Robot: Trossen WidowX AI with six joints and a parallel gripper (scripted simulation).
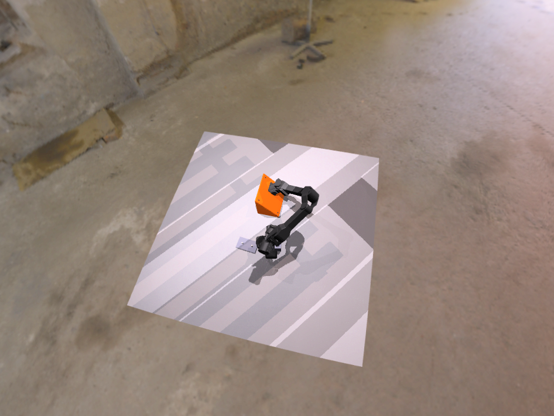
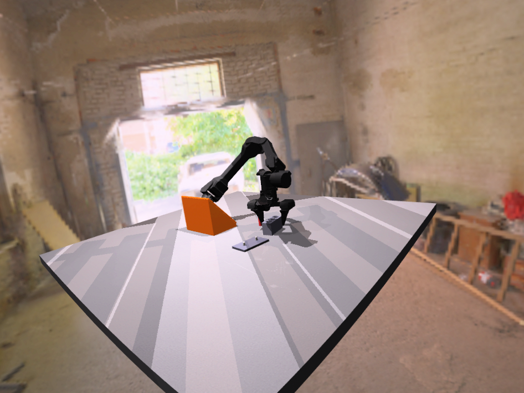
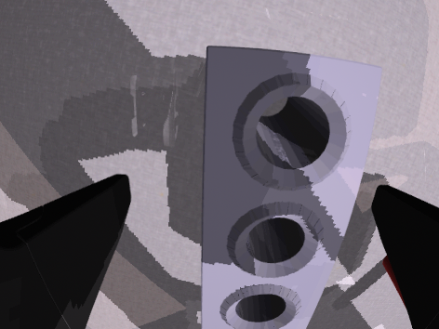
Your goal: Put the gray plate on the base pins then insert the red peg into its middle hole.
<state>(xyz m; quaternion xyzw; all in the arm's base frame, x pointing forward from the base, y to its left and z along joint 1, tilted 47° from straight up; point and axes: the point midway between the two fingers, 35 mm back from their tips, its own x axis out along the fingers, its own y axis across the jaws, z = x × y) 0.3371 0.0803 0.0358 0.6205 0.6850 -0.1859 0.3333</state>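
The gray plate is 10 mm above my gripper tip. From my gripper tip the other things lie so: red peg 100 mm behind, 40 mm to the left, 10 mm above; then base 150 mm to the right, 20 mm below, 20 mm ahead.
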